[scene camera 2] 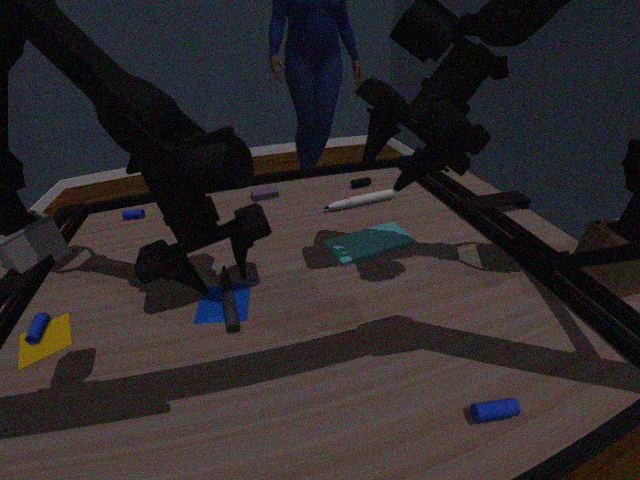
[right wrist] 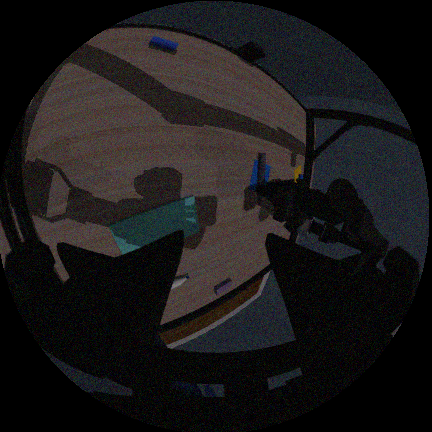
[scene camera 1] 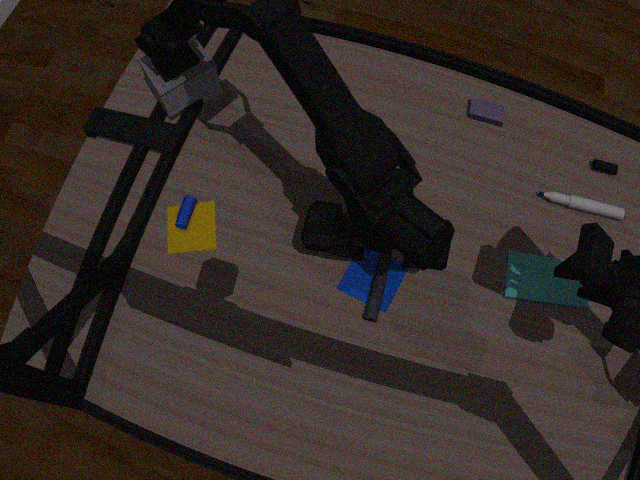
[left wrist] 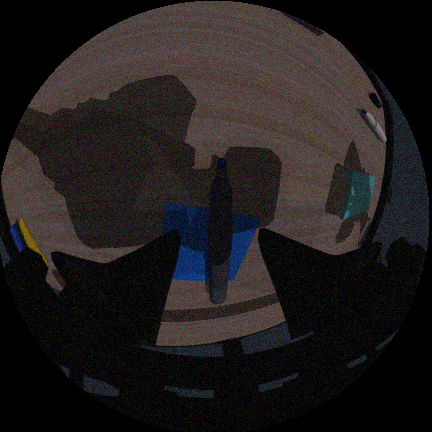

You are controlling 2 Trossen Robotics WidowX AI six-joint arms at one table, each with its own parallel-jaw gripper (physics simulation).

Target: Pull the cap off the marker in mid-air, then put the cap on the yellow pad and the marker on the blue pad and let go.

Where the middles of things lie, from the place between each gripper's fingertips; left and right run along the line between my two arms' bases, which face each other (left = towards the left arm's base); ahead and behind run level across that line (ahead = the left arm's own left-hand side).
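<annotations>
There's a yellow pad (scene camera 1: 200,234) that sits 25 cm to the left of my left hand, 13 cm behind it and 1 cm below it. The teal block (scene camera 1: 529,277) is 13 cm ahead of that same left hand, 22 cm to the right of it and 1 cm below it, while the blue pad (scene camera 1: 357,281) is 1 cm below my left hand and 2 cm behind it. As for the dark grey marker (left wrist: 219,230), that's 1 cm behind my left hand and 1 cm to the right of it.
From my right hand, the dark grey marker is 220 mm to the left, 90 mm behind and 140 mm below, and the blue pad is 220 mm to the left too, 100 mm behind and 150 mm below. By its middle, the blue pad is nearer to my left hand than to my right hand. The white marker (scene camera 1: 572,201) is 140 mm below my right hand, 210 mm ahead of it and 10 mm to the left of it, and the teal block is 150 mm below that hand and 60 mm ahead of it.
</annotations>
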